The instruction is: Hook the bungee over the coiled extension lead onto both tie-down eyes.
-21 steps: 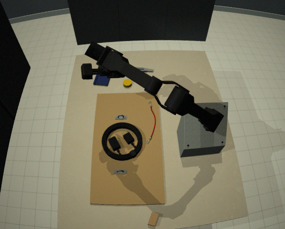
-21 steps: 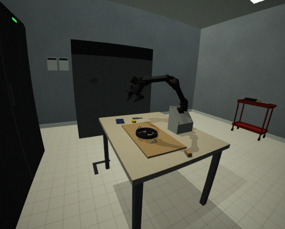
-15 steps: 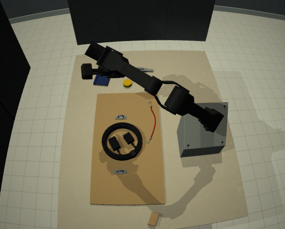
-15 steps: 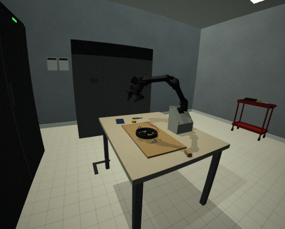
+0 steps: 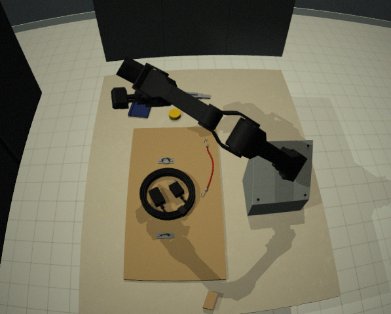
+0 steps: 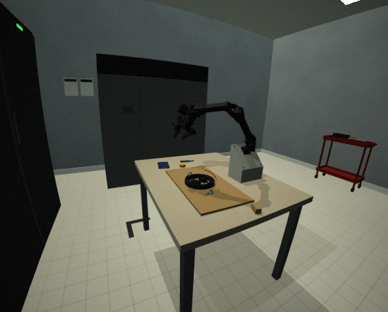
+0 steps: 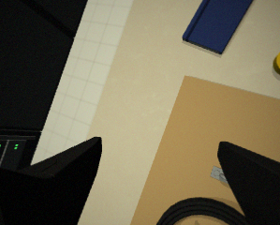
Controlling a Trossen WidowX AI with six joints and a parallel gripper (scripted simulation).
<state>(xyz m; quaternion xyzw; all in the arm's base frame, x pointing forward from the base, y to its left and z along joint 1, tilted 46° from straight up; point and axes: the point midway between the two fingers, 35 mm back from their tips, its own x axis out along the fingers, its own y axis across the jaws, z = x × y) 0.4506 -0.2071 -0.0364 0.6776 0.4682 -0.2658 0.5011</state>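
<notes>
Right now my hand is 70 mm past the extension lead coil, 170 mm to the right of it and 290 mm above it. Round my hand: grey tool 220 mm behind, 310 mm to the right, 310 mm below; then board 90 mm behind, 180 mm to the left, 310 mm below; then yellow disc 110 mm behind, 200 mm to the right, 310 mm below.
</notes>
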